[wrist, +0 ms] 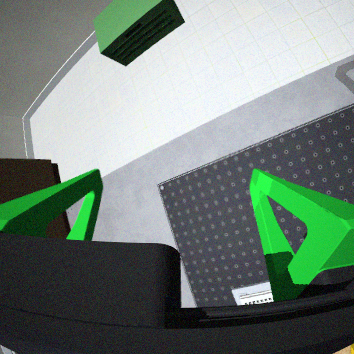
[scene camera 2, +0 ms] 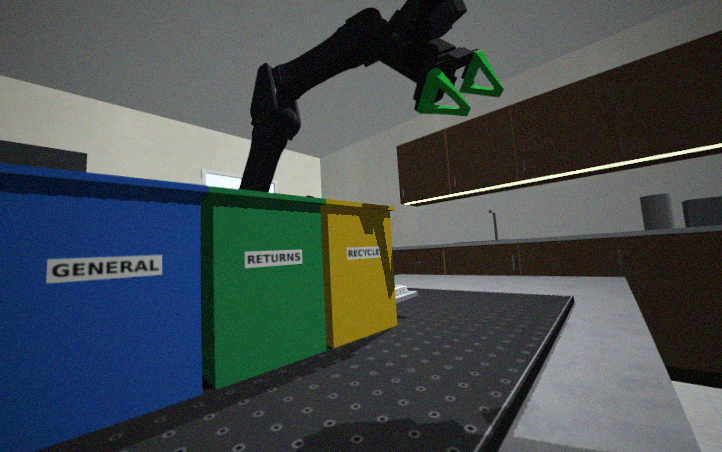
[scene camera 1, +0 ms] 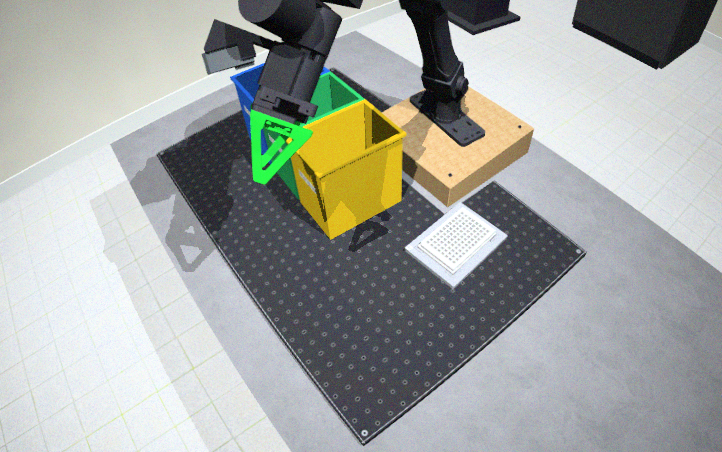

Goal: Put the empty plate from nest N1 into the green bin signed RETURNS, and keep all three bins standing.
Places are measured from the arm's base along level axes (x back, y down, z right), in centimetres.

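Pixels of known places: gripper, fingertip midpoint: (wrist: pixel 175 177) (scene camera 2: pixel 486 102) (scene camera 1: pixel 258 173); arm's base at its link origin: (scene camera 1: pixel 445 117).
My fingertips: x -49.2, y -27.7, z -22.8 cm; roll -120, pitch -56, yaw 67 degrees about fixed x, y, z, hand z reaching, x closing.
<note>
For each thing: its top centre in the pictures, then the offset to it from my fingertips. Level surfaces: height alone.
- white plate at its top centre: (scene camera 1: pixel 458 236) (scene camera 2: pixel 375 287) (wrist: pixel 266 320) dx +31.4, dy +30.7, dz -3.7 cm
- pale nest base at its top centre: (scene camera 1: pixel 457 240) (wrist: pixel 267 316) dx +31.4, dy +31.8, dz -3.7 cm
- green bin at its top centre: (scene camera 2: pixel 244 206) (scene camera 1: pixel 308 100) dx +19.6, dy +15.3, dz +30.1 cm
- blue GENERAL bin at its top centre: (scene camera 2: pixel 111 197) (scene camera 1: pixel 279 73) dx +19.1, dy +15.3, dz +43.1 cm
- yellow RECYCLE bin at its top centre: (scene camera 2: pixel 325 212) (scene camera 1: pixel 343 134) dx +20.2, dy +15.3, dz +17.1 cm
- dark perforated board at its surface level: dy +33.3 cm
A white plate (scene camera 1: pixel 458 237) (scene camera 2: pixel 400 290) (wrist: pixel 256 298) with a grid of wells lies flat on a pale nest base (scene camera 1: pixel 453 280) (wrist: pixel 252 288) beyond the yellow bin. No N1 label is readable. The green bin (scene camera 1: pixel 336 94) (scene camera 2: pixel 266 314) signed RETURNS stands upright between the blue GENERAL bin (scene camera 1: pixel 243 90) (scene camera 2: pixel 95 330) and the yellow RECYCLE bin (scene camera 1: pixel 362 186) (scene camera 2: pixel 359 303), both upright. My gripper (scene camera 2: pixel 484 104) (wrist: pixel 175 177) is open and empty, higher than the bin rims and well away from the plate. In scene camera 1 one green finger (scene camera 1: pixel 257 154) shows in front of the bins.
A dark perforated board (scene camera 1: pixel 319 303) (scene camera 2: pixel 426 351) (wrist: pixel 210 235) lies under the bins and the nest. The arm's base stands on a wooden block (scene camera 1: pixel 495 127) behind the yellow bin, near the nest. Dark cabinets (scene camera 2: pixel 586 117) hang on the far wall.
</note>
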